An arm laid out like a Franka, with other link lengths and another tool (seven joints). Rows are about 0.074 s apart.
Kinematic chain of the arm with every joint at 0, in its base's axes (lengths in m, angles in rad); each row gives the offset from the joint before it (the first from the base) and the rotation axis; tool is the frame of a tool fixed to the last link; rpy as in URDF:
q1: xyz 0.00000 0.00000 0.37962 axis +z
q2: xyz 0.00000 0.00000 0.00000 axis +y
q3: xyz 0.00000 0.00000 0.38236 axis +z
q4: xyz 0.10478 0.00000 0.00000 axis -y
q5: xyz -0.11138 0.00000 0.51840 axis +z
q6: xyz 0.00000 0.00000 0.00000 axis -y
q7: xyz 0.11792 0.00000 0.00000 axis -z
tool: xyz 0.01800 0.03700 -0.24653 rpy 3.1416 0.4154 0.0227
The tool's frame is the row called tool.
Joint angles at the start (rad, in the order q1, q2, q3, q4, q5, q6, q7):
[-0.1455, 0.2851, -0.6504, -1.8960, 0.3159, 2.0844, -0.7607]
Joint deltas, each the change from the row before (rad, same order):
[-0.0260, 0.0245, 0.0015, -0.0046, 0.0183, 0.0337, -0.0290]
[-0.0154, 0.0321, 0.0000, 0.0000, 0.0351, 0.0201, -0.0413]
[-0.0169, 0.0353, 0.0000, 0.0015, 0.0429, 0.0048, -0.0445]
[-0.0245, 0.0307, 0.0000, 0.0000, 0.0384, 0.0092, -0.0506]
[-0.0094, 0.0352, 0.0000, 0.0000, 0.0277, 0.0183, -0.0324]
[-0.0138, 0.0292, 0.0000, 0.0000, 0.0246, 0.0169, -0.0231]
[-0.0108, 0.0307, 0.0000, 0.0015, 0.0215, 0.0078, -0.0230]
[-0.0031, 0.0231, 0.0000, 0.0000, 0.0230, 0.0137, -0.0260]
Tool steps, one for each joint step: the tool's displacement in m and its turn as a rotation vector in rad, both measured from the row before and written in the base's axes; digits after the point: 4 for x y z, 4 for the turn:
[-0.0102, -0.0188, -0.0156, -0.0121, -0.0064, -0.0095]
[-0.0053, -0.0098, -0.0186, 0.0036, -0.0059, 0.0045]
[-0.0076, -0.0072, -0.0211, 0.0186, -0.0017, 0.0028]
[-0.0129, -0.0125, -0.0187, 0.0115, -0.0056, 0.0021]
[-0.0061, -0.0064, -0.0216, 0.0005, 0.0039, 0.0038]
[-0.0086, -0.0091, -0.0178, -0.0006, 0.0022, -0.0081]
[-0.0085, -0.0055, -0.0189, 0.0056, 0.0086, -0.0021]
[-0.0031, -0.0024, -0.0139, -0.0007, -0.0012, 0.0063]

